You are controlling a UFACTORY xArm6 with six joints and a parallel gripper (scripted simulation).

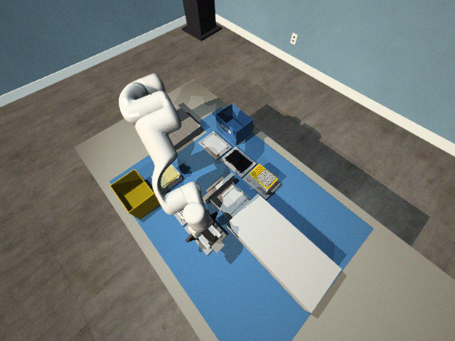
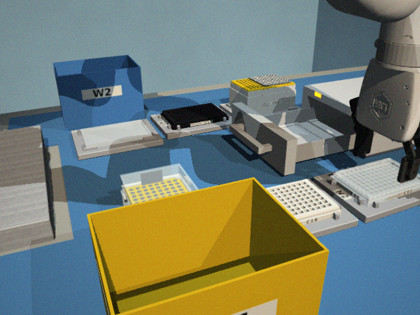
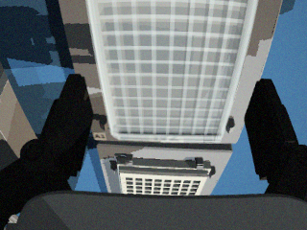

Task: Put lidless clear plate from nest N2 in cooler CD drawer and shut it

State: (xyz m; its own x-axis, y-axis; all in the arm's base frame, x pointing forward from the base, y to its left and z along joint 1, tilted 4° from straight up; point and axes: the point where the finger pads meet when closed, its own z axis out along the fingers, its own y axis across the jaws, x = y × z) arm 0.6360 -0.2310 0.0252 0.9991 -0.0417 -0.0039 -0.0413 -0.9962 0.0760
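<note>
My hand is 30 mm above the clear plate. From my hand the other things lie so: nest N2 (50 mm below); then drawer (30 mm ahead, 190 mm to the left, 30 mm below); then white well plate (170 mm behind, 10 mm to the left, 30 mm below).
</note>
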